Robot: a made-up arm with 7 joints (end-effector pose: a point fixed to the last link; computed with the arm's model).
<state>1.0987 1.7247 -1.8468 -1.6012 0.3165 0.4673 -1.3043</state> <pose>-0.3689 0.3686 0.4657 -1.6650 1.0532 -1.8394</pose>
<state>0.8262 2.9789 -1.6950 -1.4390 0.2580 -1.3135 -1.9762</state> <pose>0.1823 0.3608 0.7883 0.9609 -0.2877 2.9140</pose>
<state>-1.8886 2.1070 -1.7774 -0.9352 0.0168 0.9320 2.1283</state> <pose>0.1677 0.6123 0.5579 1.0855 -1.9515 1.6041</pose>
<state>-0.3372 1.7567 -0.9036 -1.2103 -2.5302 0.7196 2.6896</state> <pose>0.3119 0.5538 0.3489 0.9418 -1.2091 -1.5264</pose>
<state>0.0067 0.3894 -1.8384 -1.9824 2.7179 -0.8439 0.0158</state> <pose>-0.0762 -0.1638 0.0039 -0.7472 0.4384 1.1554</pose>
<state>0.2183 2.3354 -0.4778 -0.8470 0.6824 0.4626 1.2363</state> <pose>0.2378 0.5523 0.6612 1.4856 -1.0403 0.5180</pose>
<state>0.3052 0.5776 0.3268 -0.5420 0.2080 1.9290 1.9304</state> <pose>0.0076 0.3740 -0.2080 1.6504 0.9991 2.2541</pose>
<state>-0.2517 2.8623 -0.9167 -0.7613 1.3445 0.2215 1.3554</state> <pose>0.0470 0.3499 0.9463 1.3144 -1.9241 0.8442</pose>
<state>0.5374 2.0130 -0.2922 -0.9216 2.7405 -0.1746 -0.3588</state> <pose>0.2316 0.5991 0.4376 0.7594 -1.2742 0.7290</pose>
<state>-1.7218 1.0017 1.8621 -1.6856 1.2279 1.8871 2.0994</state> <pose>0.1228 0.4709 0.5587 -2.9857 -0.2066 0.1955</pose>
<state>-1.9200 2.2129 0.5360 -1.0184 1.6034 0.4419 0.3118</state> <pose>-0.3275 0.3947 0.7378 0.6301 2.5692 -0.0419</pose>
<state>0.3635 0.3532 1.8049 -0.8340 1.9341 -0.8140 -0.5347</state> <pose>-0.2119 0.4530 -0.0593 -1.3761 0.9293 -2.0864</pose>
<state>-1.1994 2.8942 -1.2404 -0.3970 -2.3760 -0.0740 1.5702</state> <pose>-0.4456 0.3381 0.7858 1.7246 1.2491 0.0525</pose>
